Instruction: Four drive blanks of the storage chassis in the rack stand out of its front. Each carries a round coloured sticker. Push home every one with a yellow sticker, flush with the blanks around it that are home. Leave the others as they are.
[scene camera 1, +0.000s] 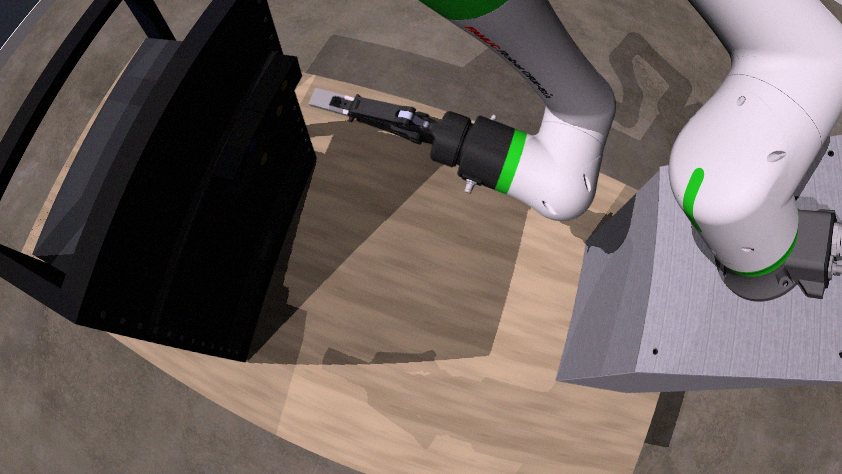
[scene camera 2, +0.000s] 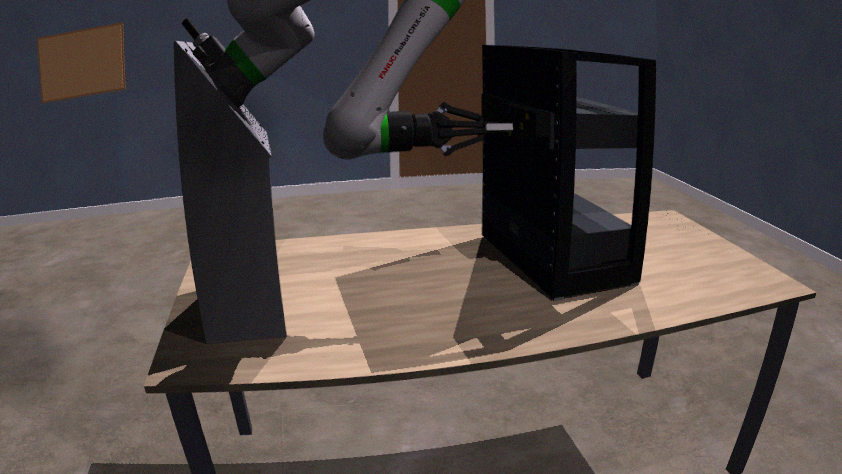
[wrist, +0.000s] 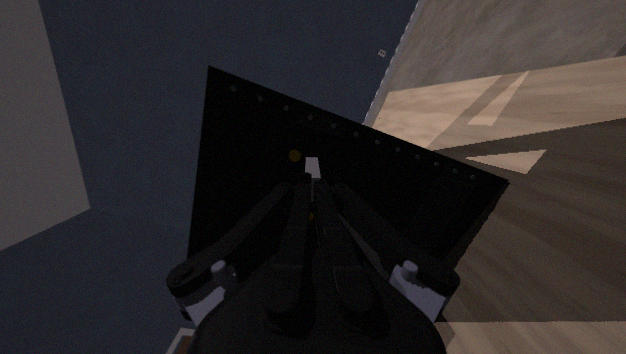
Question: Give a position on a black rack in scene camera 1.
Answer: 167, 228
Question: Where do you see my gripper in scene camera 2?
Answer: At 511, 127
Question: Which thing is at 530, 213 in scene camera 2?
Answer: A black rack.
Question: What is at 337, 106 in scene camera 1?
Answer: My gripper.
